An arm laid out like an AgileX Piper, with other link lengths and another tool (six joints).
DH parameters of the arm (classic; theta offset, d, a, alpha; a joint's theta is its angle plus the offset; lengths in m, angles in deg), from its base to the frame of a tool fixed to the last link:
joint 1: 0 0.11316 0 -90
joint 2: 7.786 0 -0.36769 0
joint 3: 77.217 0 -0.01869 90
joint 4: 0 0.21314 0 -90
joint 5: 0 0 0 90
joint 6: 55 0.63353 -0.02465 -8.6
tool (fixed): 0 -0.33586 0 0
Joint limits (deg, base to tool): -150..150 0..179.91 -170..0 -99.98..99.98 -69.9..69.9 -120..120
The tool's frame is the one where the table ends.
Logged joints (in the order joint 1, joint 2, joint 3, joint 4, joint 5, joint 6), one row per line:
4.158 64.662 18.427 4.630 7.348 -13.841
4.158 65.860 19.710 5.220 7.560 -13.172
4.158 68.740 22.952 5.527 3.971 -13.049
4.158 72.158 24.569 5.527 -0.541 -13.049
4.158 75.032 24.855 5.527 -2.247 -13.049
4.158 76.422 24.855 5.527 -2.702 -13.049
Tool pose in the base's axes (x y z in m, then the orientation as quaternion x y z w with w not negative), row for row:
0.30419 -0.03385 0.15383 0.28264 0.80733 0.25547 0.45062
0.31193 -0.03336 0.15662 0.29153 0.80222 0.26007 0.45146
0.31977 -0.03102 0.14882 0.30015 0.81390 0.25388 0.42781
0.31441 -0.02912 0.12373 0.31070 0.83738 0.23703 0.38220
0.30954 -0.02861 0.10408 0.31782 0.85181 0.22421 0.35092
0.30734 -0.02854 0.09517 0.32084 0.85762 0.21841 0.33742
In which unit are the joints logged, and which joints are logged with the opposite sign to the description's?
The joints are logged in degrees. Opposite sign: joint 3, joint 5.
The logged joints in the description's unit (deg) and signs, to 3 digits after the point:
4.158 64.662 -18.427 4.630 -7.348 -13.841
4.158 65.860 -19.710 5.220 -7.560 -13.172
4.158 68.740 -22.952 5.527 -3.971 -13.049
4.158 72.158 -24.569 5.527 0.541 -13.049
4.158 75.032 -24.855 5.527 2.247 -13.049
4.158 76.422 -24.855 5.527 2.702 -13.049

